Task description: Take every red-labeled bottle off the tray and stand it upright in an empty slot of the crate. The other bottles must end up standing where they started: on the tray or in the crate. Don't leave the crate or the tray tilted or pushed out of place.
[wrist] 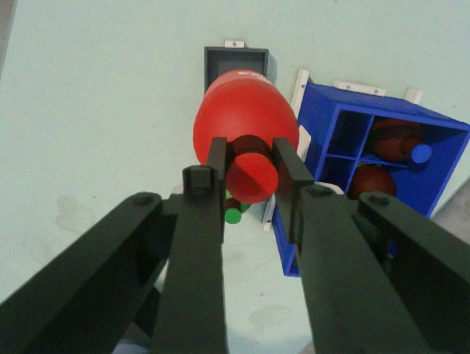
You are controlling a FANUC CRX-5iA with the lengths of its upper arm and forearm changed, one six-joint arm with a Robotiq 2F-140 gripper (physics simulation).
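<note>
My gripper (249, 160) is shut on the neck of a red bottle with a red cap (245, 117), high above the table. The held bottle covers much of the dark grey tray (235, 61), whose far end shows bare. A green cap (233, 215) of a green bottle shows below the held bottle; most of that bottle is hidden. The blue crate (316, 107) is at the right. In it are a reddish-brown bottle with a blue cap (395, 135) and another dark red rounded bottle (372, 181), whose cap is hidden by the gripper. The crate's upper left slot looks empty; its lower part is hidden.
White blocks (300, 92) (359, 88) stand along the crate's outside, and a small white block (234, 44) is at the tray's far end. Whitish rounded pieces show beside the crate's left wall, partly covered. The table's edge is at the lower right.
</note>
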